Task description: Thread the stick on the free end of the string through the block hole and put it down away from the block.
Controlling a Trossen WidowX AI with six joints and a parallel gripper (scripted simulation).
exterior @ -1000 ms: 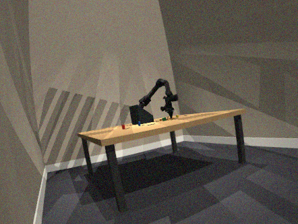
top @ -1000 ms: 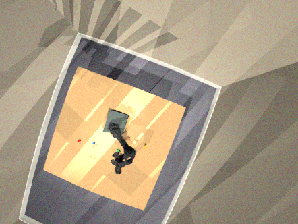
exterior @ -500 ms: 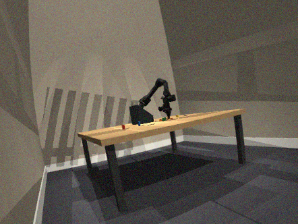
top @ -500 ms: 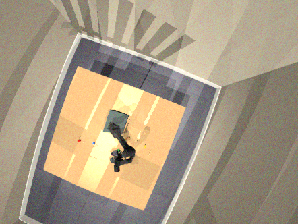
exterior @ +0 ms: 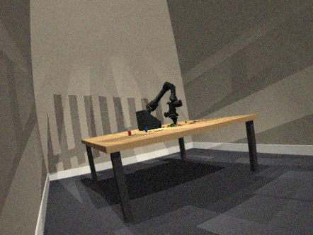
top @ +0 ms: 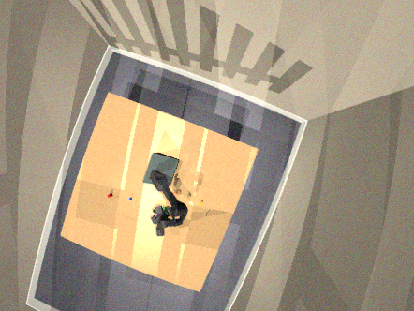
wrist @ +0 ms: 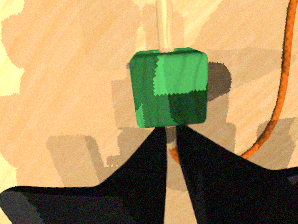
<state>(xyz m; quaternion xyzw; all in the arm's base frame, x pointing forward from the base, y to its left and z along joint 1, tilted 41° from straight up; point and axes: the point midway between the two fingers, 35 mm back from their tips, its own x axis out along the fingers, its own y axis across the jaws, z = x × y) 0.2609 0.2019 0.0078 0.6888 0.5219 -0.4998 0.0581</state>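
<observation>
Now: the thin wooden stick 10 mm behind my gripper tip and 10 mm to the right of it. From my gripper tip the other things lie so: round button 180 mm behind, 30 mm to the left, 10 mm below; then yellow object 180 mm behind, 230 mm to the left; then green block 20 mm behind, 20 mm to the right.
</observation>
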